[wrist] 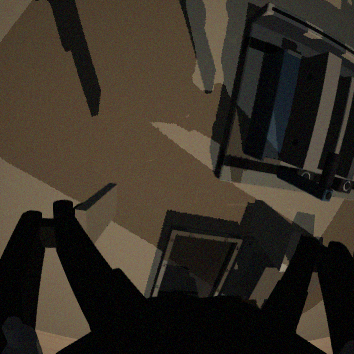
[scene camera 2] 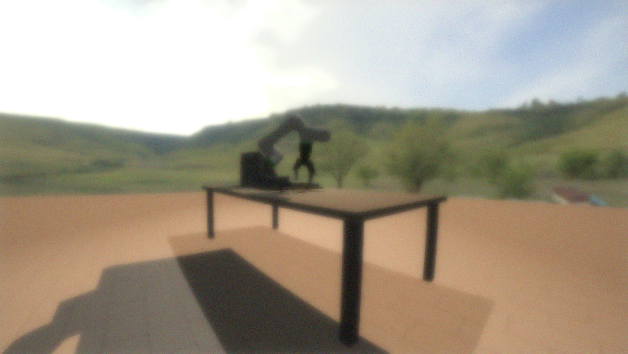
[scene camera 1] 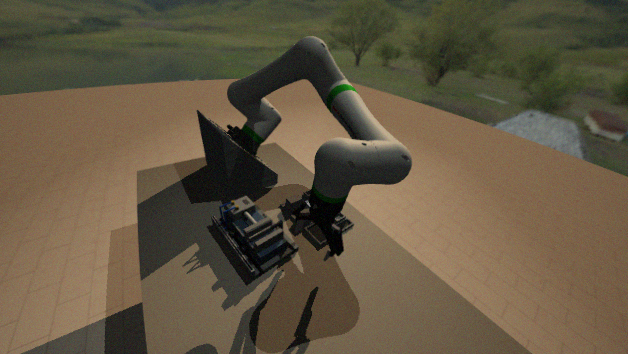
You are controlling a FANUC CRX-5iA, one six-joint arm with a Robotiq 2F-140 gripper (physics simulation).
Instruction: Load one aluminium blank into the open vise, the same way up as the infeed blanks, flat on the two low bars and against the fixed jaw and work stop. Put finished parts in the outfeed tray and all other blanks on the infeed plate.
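Pixels of known places: gripper, fingertip midpoint: (wrist: 185,207) (scene camera 2: 302,181) (scene camera 1: 312,243); arm's base at its link origin: (scene camera 1: 243,146).
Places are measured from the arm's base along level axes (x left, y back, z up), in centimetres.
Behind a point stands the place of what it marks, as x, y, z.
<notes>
The vise (scene camera 1: 267,240) {-20.4, -51.9, -6.8} (wrist: 322,115) {-18.7, -51.3, -6.6} stands left of my gripper in scene camera 1 and at upper right in the wrist view. Its dark and pale jaw bars show; its two low bars are not clearly visible. My gripper (scene camera 1: 316,241) {-8.1, -60.3, -10.1} (scene camera 2: 304,181) {-8.1, -60.3, -10.1} (wrist: 185,207) {-8.1, -60.3, -10.1} points down, wide open and empty, above the outfeed tray area. The outfeed tray (wrist: 205,235) {-2.4, -55.5, -15.0} shows a pale rim, its lower part hidden by the gripper body. A light grey blank (wrist: 267,285) {3.6, -45.3, -11.8} shows partly beside it, in the infeed area; the infeed plate is largely shadowed and hidden.
A dark upright panel (scene camera 1: 230,160) {-14.0, -15.9, 3.7} stands behind the vise, near the arm's base. Blue hoses (scene camera 1: 226,209) are at the vise's far end. The table (scene camera 1: 400,300) {1.4, -91.4, -16.2} (scene camera 2: 325,200) {-52.6, -117.5, -16.2} carries the equipment, and strong arm shadows cross it. Scene camera 2 is blurred.
</notes>
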